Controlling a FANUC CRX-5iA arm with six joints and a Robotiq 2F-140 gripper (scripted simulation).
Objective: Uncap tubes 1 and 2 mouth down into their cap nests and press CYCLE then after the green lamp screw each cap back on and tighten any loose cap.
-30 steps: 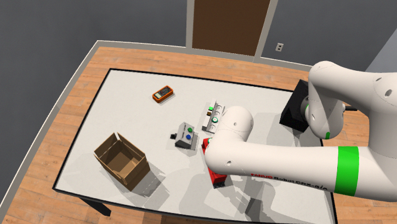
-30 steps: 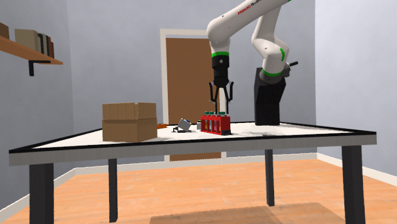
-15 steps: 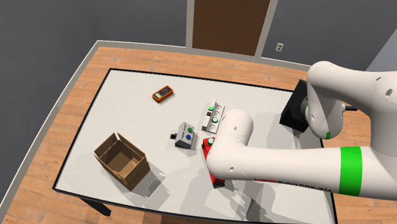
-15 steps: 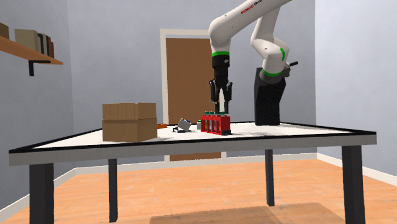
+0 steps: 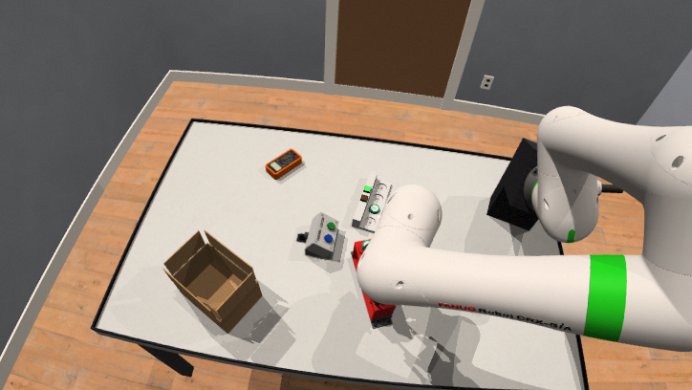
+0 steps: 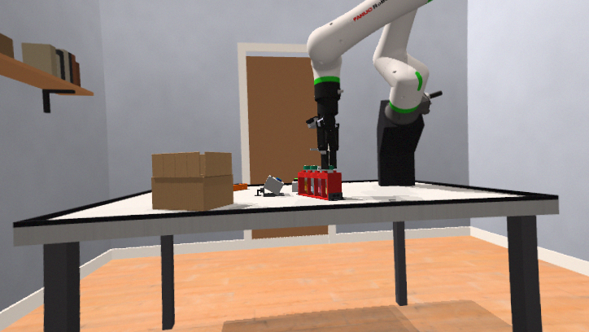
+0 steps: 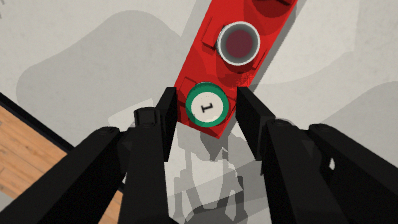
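The cap 1 lies 30 mm below my hand. The rest, counted from my hand: blue key (190 mm ahead, 160 mm to the right, 70 mm below); then cap 3 (50 mm ahead, 90 mm to the right, 30 mm below); then cap 4 (70 mm ahead, 140 mm to the right, 30 mm below).
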